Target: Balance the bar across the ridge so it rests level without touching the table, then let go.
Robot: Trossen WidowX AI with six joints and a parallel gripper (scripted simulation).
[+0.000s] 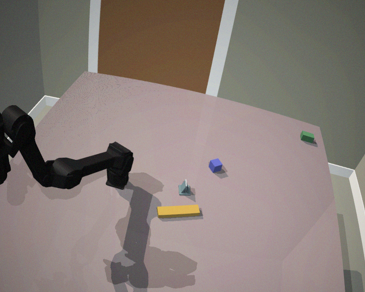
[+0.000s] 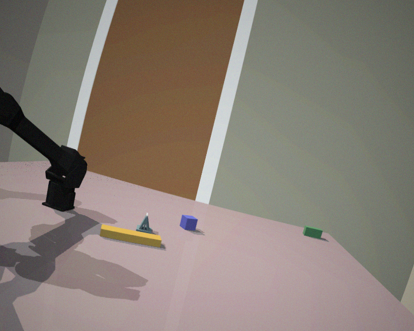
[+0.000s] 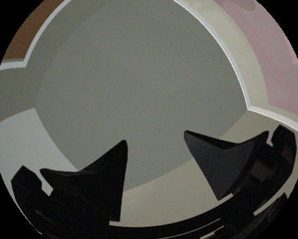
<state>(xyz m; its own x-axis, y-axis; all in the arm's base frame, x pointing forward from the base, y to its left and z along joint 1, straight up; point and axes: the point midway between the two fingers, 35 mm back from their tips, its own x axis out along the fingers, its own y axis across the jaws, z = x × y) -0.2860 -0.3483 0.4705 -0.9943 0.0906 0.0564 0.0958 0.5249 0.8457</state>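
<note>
The yellow bar lies 550 mm ahead of my gripper tip, 460 mm below it and 280 mm to the left of it. From my gripper tip the other things lie so: blue cube: 630 mm ahead, 510 mm to the left, 460 mm below; green block: 1060 mm ahead, 850 mm to the left, 460 mm below.
</note>
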